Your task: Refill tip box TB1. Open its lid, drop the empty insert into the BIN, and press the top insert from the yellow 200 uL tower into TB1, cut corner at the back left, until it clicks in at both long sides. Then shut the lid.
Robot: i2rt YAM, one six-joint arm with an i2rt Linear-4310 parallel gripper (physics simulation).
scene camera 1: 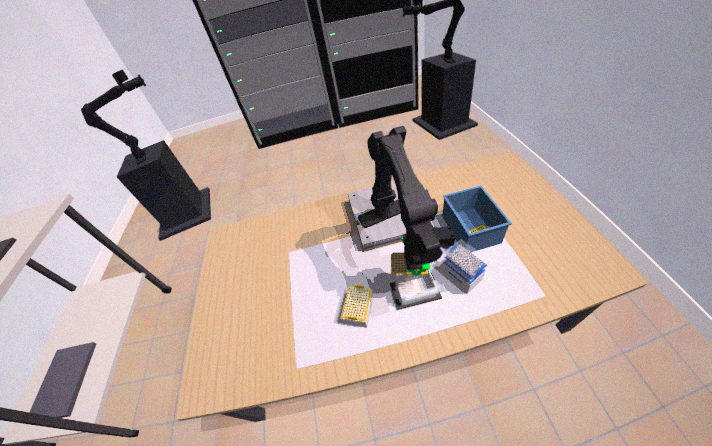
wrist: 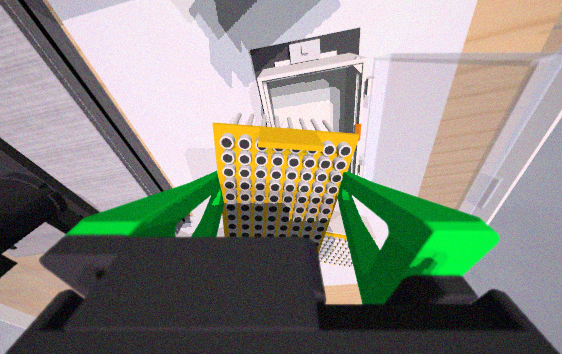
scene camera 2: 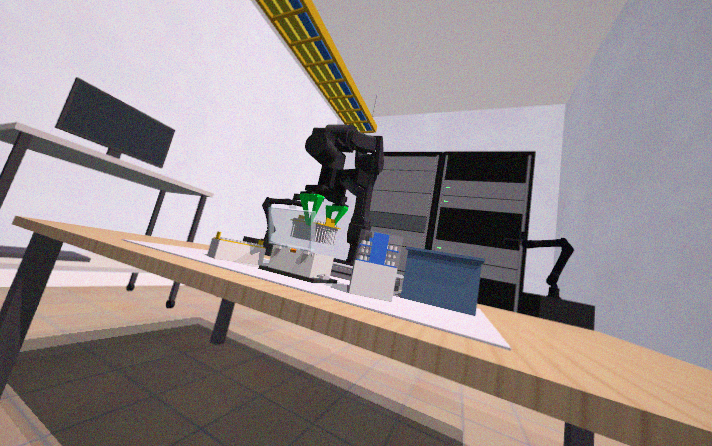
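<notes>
My gripper (scene camera 2: 321,223) (wrist: 281,177) is shut on a yellow insert (scene camera 1: 400,262) (scene camera 2: 326,225) (wrist: 276,186) full of tips, one finger at each long side. The insert is above and toward the arm's base from tip box TB1 (scene camera 1: 417,301) (scene camera 2: 299,264) (wrist: 310,68), apart from it. TB1's clear lid (scene camera 2: 281,226) (wrist: 400,125) stands open, and its inside looks empty. The yellow tower (scene camera 1: 356,303) (scene camera 2: 236,251) (wrist: 336,251) stands left of TB1 in the first scene view. A yellow insert (scene camera 1: 478,229) lies in the blue BIN (scene camera 1: 456,223) (scene camera 2: 441,281). I cannot make out the held insert's cut corner.
A blue tip tower (scene camera 1: 465,262) (scene camera 2: 374,278) stands between TB1 and the BIN, close to TB1's right in the first scene view. The arm's metal base plate (scene camera 1: 386,234) lies behind the white mat (scene camera 1: 325,341). The table edge is beyond the mat's front.
</notes>
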